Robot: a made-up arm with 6 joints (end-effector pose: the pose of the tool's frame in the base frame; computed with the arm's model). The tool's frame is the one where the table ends.
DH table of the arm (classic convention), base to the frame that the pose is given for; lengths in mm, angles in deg. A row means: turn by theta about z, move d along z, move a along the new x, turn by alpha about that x. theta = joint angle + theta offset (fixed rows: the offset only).
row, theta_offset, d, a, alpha
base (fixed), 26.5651, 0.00, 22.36, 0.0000
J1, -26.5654, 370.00, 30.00, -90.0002
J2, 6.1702, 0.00, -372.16, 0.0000
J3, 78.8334, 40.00, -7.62, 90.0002
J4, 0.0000, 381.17, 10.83, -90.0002
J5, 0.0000, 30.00, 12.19, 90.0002
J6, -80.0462, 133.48, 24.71, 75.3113
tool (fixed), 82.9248, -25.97, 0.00, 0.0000
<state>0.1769 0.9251 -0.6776 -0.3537 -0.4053 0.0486</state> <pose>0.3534 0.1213 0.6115 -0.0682 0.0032 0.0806 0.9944</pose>
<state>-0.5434 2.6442 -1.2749 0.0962 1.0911 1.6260</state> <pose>0.3980 -0.0863 0.0807 -0.5278 -0.4932 0.6828 0.1090</pose>
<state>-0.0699 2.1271 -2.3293 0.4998 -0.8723 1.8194</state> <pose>0.7149 0.0230 0.8962 0.7582 -0.2946 0.4781 0.3314</pose>
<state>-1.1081 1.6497 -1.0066 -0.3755 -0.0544 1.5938</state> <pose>0.3200 -0.4070 0.4268 0.6992 -0.0447 -0.4688 0.5379</pose>
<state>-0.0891 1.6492 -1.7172 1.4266 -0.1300 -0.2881</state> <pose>0.6269 0.0245 0.8208 0.6052 0.0038 -0.0044 0.7961</pose>
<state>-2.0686 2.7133 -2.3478 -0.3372 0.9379 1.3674</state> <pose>-0.2995 -0.6753 0.2374 -0.6554 0.1597 0.7373 0.0374</pose>
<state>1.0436 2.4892 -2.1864 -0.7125 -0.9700 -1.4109</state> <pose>0.3380 0.7571 0.5457 -0.4316 -0.6704 0.1394 0.5872</pose>
